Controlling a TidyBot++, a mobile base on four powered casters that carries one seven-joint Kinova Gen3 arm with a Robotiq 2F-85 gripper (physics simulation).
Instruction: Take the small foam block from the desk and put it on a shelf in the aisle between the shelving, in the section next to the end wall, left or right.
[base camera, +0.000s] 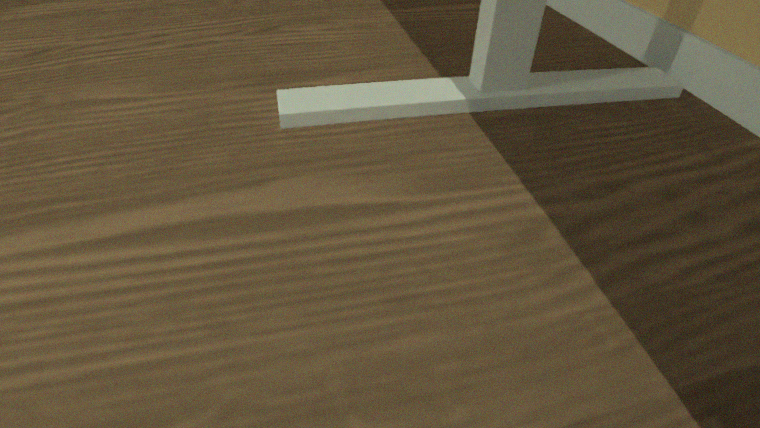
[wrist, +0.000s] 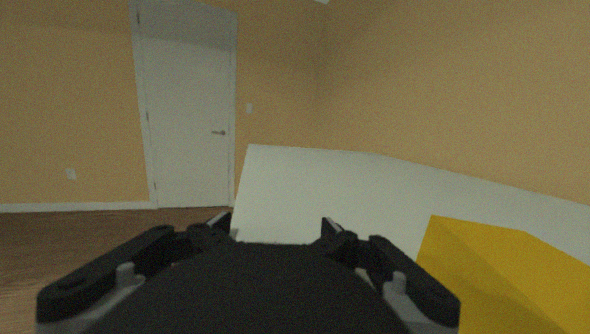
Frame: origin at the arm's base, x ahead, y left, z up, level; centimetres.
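Seen in the pictures: gripper, fingertip midpoint: (wrist: 276, 224).
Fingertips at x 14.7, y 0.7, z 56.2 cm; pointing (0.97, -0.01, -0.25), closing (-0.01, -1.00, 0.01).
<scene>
A point is followed by its place in that frame.
The yellow foam block (wrist: 492, 272) @[x 6.5, y -9.7, z 59.6 cm] lies on the white desk (wrist: 320, 185) @[x 29.2, y -6.9, z 55.3 cm] at the lower right of the wrist view, close to the camera and cut off by the frame's edge. My gripper (wrist: 276, 224) @[x 14.7, y 0.7, z 56.2 cm] is open, with a stretch of the desk top showing between its fingertips. The block is to the right of the right finger, outside the grip. In the base camera view a white foot and leg of the desk (base camera: 372, 96) @[x 73.3, y -1.2, z -37.2 cm] show on the floor; the gripper and the block do not show there. The shelving does not show in either view.
A white door (wrist: 187, 110) @[x 182.9, y 103.3, z 72.6 cm] stands in the tan wall (wrist: 450, 90) @[x 66.7, y -65.3, z 86.8 cm] at the left of the wrist view. The desk's far end lies ahead, with wooden floor (wrist: 45, 250) @[x 107.8, y 170.1, z -39.7 cm] to its left. In the base camera view a pale baseboard (base camera: 712, 79) @[x 80.3, y -61.0, z -35.6 cm] runs at the upper right.
</scene>
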